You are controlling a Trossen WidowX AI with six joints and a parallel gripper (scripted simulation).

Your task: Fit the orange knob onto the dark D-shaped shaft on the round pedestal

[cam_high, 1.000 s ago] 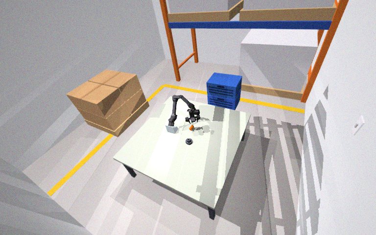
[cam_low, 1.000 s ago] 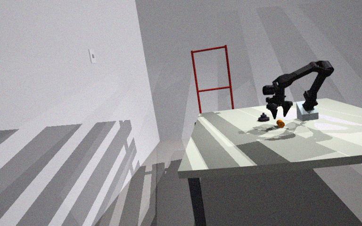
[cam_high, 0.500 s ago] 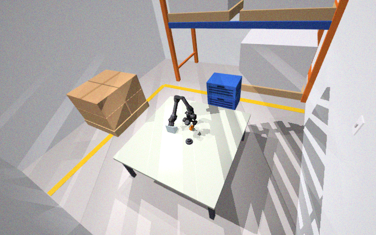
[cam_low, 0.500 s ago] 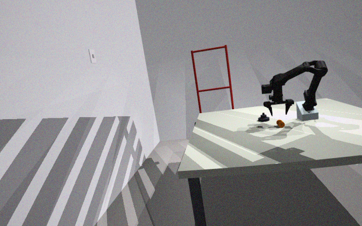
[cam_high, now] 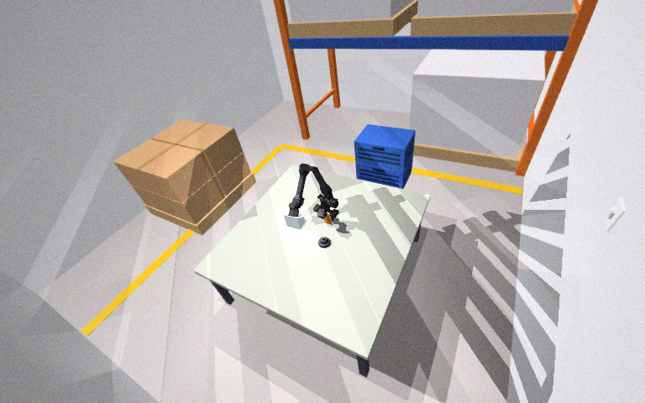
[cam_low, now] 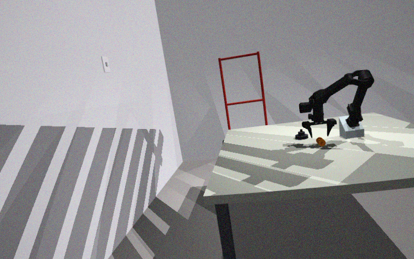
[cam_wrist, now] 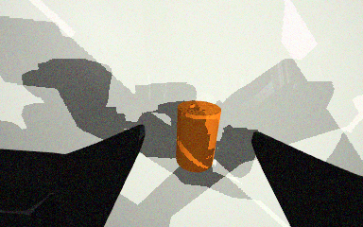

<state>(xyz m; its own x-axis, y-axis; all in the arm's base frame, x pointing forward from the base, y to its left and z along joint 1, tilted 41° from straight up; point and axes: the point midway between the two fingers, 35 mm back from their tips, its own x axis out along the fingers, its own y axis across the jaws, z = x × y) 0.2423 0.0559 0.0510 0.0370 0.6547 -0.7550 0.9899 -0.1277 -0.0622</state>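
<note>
The orange knob is 2 cm to the left of my gripper tip and 2 cm below it. Round my gripper tip: round pedestal (5 cm ahead, 19 cm to the right, 1 cm below).
</note>
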